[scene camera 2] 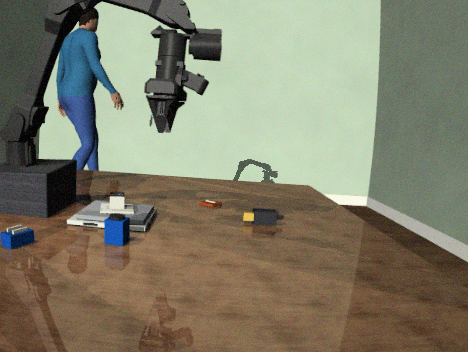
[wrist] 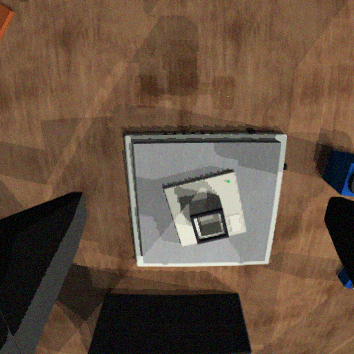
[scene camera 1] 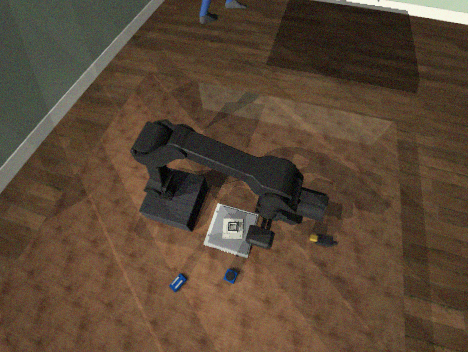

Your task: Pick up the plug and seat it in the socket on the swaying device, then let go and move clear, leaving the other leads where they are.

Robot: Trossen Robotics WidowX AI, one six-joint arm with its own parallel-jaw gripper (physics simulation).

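The plug [scene camera 1: 321, 239] [scene camera 2: 263, 216] is a dark body with a yellow tip. It lies flat on the wooden floor to the right of the device. The device is a white block with a dark square socket [scene camera 1: 232, 225] [scene camera 2: 117, 200] [wrist: 209, 223] facing up, on a grey base plate [scene camera 1: 215, 238] [scene camera 2: 141, 214] [wrist: 154, 165]. In the wrist view the block sits turned a little on the plate. My gripper [scene camera 2: 162, 128] [wrist: 209, 207] is open and empty. It hangs high above the device, pointing down, well left of the plug.
A blue lead with a round top [scene camera 1: 230, 275] [scene camera 2: 117, 229] [wrist: 338, 172] stands in front of the plate. A flat blue lead [scene camera 1: 177, 282] [scene camera 2: 16, 237] lies further left. An orange lead [scene camera 2: 210, 203] [wrist: 3, 19] lies behind. A person [scene camera 2: 80, 75] walks near the back wall.
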